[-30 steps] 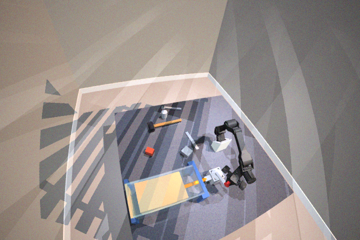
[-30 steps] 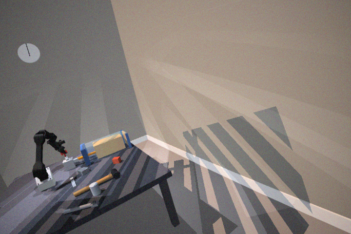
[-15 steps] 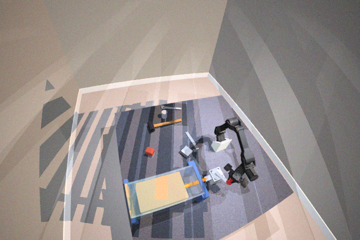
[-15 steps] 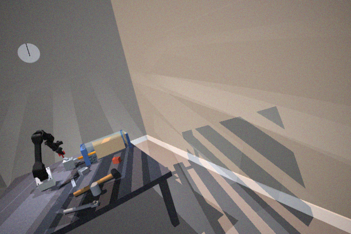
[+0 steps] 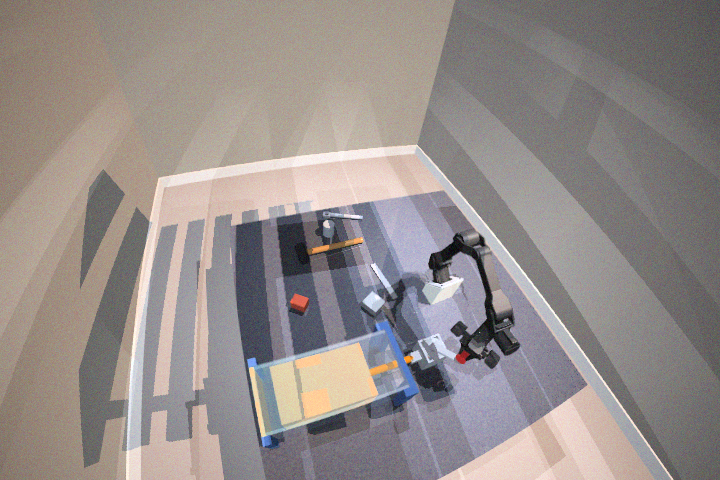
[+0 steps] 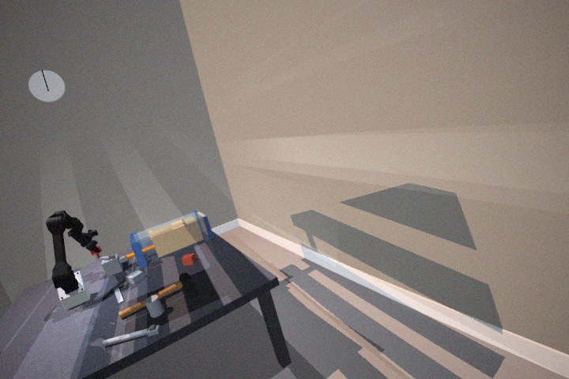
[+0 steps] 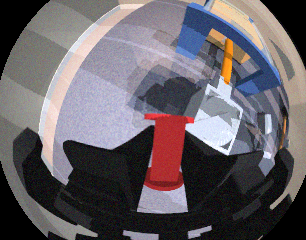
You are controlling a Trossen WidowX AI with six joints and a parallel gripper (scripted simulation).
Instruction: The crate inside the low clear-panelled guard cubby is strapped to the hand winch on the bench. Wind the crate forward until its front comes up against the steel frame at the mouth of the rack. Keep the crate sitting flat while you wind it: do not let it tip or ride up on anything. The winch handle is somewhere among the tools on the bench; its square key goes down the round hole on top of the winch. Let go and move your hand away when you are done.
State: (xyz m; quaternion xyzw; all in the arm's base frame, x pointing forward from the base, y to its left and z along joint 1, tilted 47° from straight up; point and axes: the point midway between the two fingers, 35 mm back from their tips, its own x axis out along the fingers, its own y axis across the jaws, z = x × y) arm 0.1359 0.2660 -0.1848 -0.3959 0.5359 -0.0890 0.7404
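Now: the winch handle 3 cm to the right of my gripper tip, 3 cm below it and 1 cm ahead of it. Round my gripper tip: red knob 1 cm behind; then blue frame 21 cm ahead, 9 cm to the right, 3 cm below; then winch 10 cm below, 9 cm to the right, 3 cm ahead.
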